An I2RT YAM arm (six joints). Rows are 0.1 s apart.
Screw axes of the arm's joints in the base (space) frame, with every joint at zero. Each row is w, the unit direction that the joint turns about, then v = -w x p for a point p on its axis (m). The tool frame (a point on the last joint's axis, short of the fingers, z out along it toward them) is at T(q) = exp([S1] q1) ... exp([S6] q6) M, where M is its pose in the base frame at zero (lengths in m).
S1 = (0, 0, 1, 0, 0, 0)
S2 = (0, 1, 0, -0.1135, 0, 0.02)
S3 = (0, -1, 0, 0.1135, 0, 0.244)
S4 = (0, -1, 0, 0.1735, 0, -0.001)
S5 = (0, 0, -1, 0, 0.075, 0)
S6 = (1, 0, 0, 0, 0.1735, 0)
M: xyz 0.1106 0 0.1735 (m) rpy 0 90 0 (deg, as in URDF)
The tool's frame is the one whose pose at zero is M.
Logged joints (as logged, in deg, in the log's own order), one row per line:
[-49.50, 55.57, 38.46, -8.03, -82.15, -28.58]
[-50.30, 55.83, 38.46, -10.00, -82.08, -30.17]
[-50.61, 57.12, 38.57, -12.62, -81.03, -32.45]
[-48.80, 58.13, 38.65, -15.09, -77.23, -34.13]
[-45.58, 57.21, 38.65, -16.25, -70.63, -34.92]
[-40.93, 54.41, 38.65, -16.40, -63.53, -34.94]
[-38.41, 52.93, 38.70, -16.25, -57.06, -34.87]
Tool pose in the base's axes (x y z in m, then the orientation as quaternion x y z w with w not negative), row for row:
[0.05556, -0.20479, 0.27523, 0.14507, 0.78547, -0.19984, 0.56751]
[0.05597, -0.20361, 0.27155, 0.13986, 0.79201, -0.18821, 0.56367]
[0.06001, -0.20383, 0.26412, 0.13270, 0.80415, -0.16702, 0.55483]
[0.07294, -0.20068, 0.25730, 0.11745, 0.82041, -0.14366, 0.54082]
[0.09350, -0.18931, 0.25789, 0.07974, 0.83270, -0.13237, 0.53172]
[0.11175, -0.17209, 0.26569, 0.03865, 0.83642, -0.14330, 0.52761]
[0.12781, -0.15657, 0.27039, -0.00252, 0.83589, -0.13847, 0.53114]
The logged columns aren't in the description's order. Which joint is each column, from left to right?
Columns, left to right: q5, q2, q3, q4, q1, q6.
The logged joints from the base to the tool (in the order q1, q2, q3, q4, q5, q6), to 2 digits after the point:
[-82.15, 55.57, 38.46, -8.03, -49.50, -28.58]
[-82.08, 55.83, 38.46, -10.00, -50.30, -30.17]
[-81.03, 57.12, 38.57, -12.62, -50.61, -32.45]
[-77.23, 58.13, 38.65, -15.09, -48.80, -34.13]
[-70.63, 57.21, 38.65, -16.25, -45.58, -34.92]
[-63.53, 54.41, 38.65, -16.40, -40.93, -34.94]
[-57.06, 52.93, 38.70, -16.25, -38.41, -34.87]

